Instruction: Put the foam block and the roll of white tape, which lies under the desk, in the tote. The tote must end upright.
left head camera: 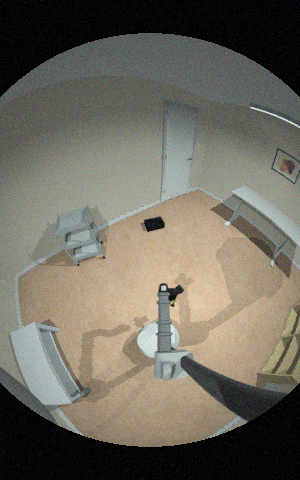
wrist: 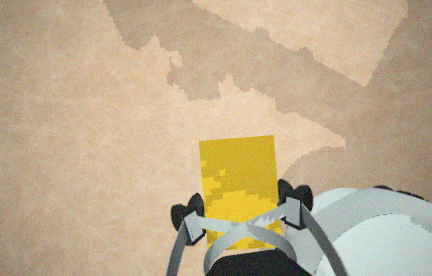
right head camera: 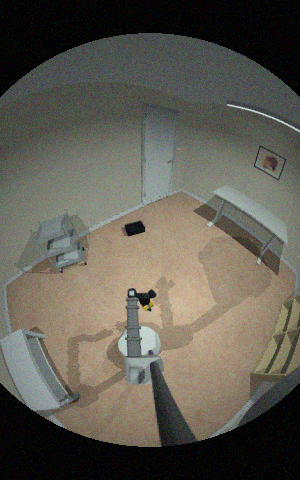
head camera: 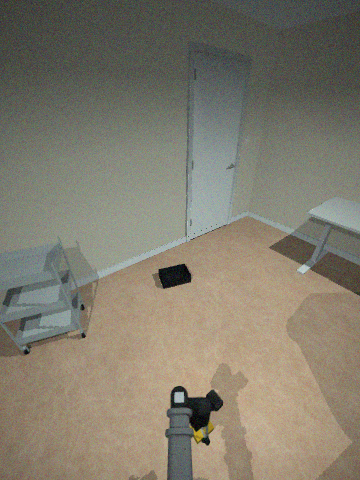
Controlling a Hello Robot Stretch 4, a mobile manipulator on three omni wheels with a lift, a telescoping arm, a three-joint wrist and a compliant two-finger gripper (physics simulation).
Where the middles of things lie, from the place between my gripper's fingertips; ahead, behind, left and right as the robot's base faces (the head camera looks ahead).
I see my gripper 1 cm short of the yellow foam block (wrist: 239, 177), 1 cm to the left of it and 1 cm below it.
